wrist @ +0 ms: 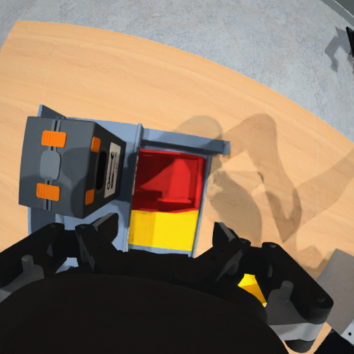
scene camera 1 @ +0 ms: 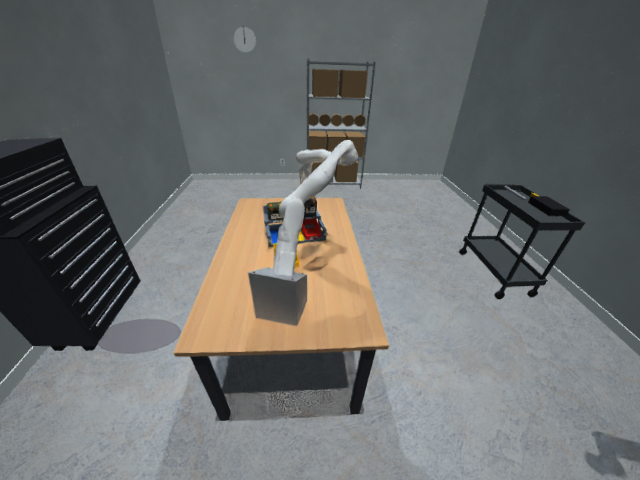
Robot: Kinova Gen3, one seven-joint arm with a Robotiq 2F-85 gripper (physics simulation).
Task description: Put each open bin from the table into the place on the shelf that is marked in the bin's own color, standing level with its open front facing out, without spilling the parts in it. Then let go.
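Pixels of known places: gripper, fingertip midpoint: (scene camera 1: pixel 306 207); arm's base, origin of the base link: (scene camera 1: pixel 283 272).
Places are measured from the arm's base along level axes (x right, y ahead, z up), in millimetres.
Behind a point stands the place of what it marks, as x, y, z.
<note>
A blue-grey shelf (scene camera 1: pixel 324 230) @(364, 480, -128) (wrist: pixel 175 137) stands at the table's far end. A red bin (scene camera 1: pixel 311 228) @(322, 630, -194) (wrist: pixel 175 182) appears to sit in its right-hand place, beside the yellow-marked place (scene camera 1: pixel 300 237) @(220, 548, -200) (wrist: pixel 163 231). The blue-marked place (scene camera 1: pixel 273 237) @(47, 597, -199) is left of these in the scene view. A yellow bin (scene camera 1: pixel 277 251) (wrist: pixel 252 288) stands on the table in front of the shelf, partly hidden by the arm and, in the wrist view, by a finger. My gripper (wrist: pixel 164 228) is open and empty, high above the shelf. Whether the red bin is level is unclear.
A dark toolbox with orange latches (scene camera 1: pixel 310 209) (wrist: pixel 57 165) stands on the shelf's upper board, with a greenish case (scene camera 1: pixel 275 211) @(81, 652, -37) beside it. The grey mount block (scene camera 1: pixel 279 297) @(-39, -105, -38) (wrist: pixel 340 287) stands on the table (scene camera 1: pixel 341 320) @(227, -168, -206). The arm crosses between it and the shelf.
</note>
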